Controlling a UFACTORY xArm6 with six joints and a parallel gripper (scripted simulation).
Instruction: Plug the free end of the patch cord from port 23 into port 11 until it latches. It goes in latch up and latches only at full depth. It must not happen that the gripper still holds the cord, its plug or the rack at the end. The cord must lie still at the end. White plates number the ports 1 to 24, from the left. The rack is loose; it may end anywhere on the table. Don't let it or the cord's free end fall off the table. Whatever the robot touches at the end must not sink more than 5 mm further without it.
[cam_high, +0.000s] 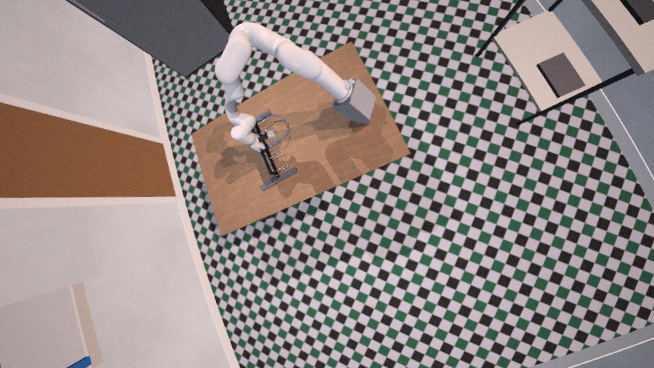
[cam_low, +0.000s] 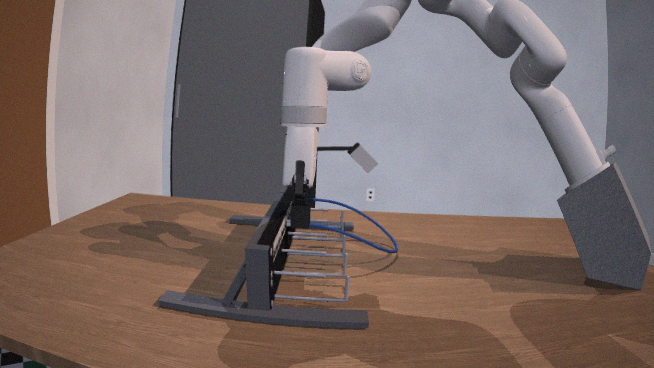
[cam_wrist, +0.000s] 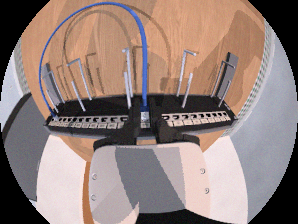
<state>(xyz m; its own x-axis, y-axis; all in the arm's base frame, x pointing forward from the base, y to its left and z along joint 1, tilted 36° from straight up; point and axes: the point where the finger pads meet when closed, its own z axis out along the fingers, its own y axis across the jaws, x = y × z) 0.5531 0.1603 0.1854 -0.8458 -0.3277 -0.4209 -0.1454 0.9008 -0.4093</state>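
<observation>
The plug lies 2 cm ahead of my hand and 1 cm below it.
</observation>
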